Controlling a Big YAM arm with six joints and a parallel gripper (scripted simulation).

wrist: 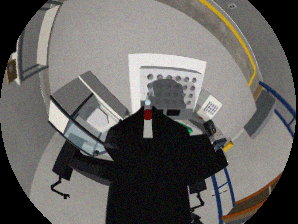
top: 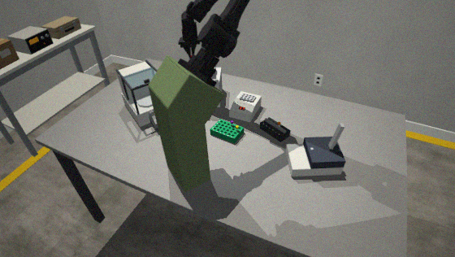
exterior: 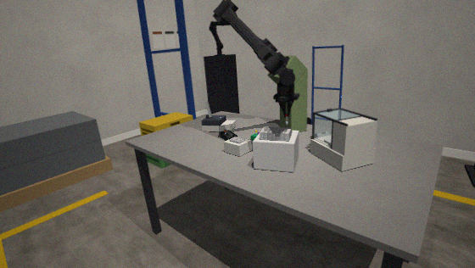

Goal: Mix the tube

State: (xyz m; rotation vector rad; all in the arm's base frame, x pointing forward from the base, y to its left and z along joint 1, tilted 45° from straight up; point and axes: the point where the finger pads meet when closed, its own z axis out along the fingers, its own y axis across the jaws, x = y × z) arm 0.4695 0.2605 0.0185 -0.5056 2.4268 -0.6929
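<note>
My hand is 2 cm above the tube B. Also, from my hand: green start key (17 cm below, 16 cm behind, 9 cm to the right); dry block DB (29 cm to the right, 20 cm below, 7 cm behind); grey shaking block (8 cm below, 5 cm to the right, 2 cm ahead).
</note>
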